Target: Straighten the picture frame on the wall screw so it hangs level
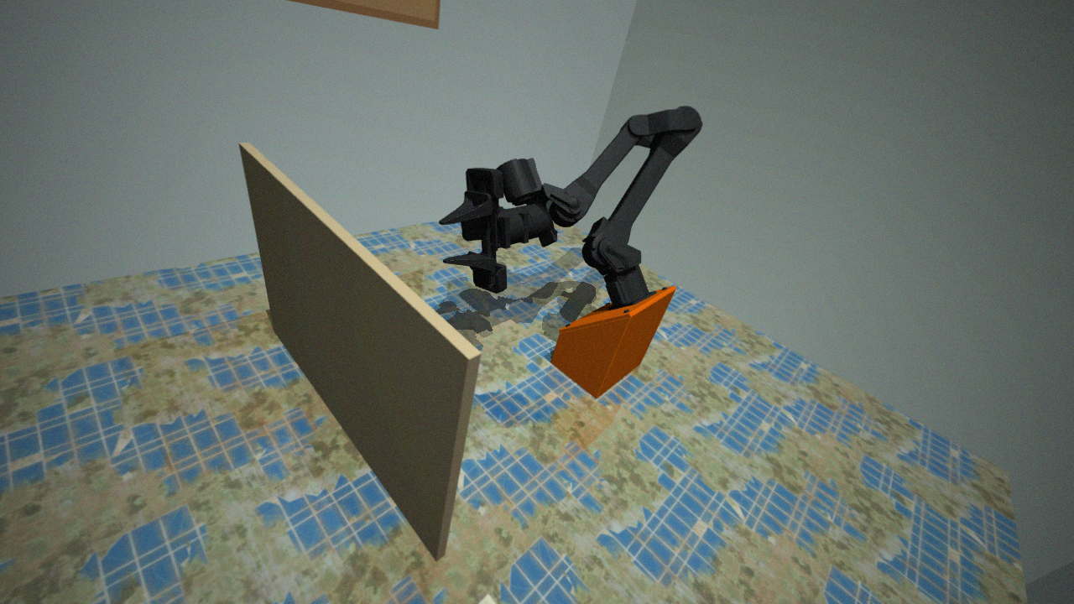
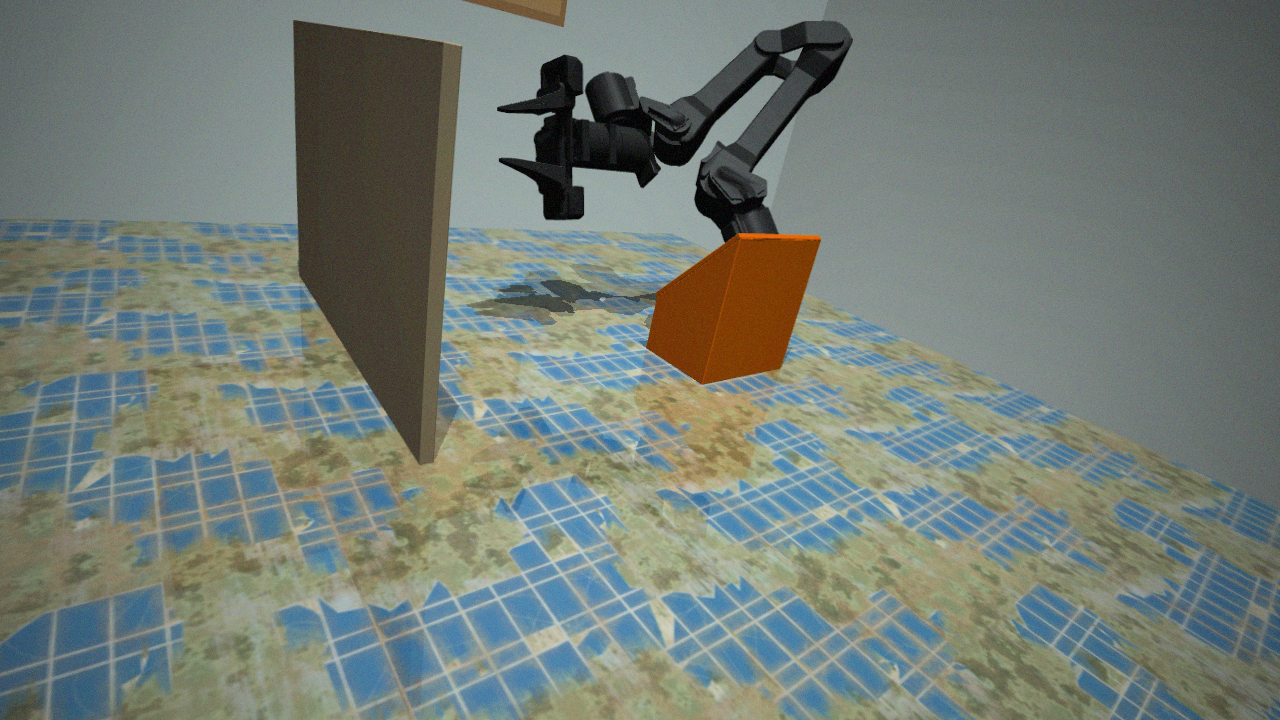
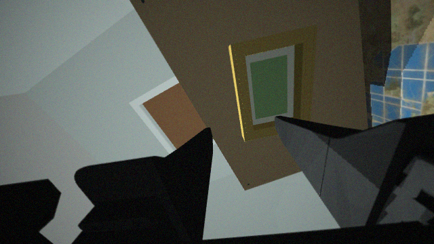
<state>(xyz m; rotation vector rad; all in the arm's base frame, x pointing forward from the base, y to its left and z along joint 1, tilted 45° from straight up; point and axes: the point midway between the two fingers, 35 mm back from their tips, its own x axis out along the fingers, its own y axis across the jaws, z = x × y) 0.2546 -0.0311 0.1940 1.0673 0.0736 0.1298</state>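
The picture frame is 150 mm ahead of my gripper tip, 40 mm to the left of it and 70 mm below it. From my gripper tip the other things lie so: wall panel 160 mm ahead, 50 mm to the left, 80 mm below.
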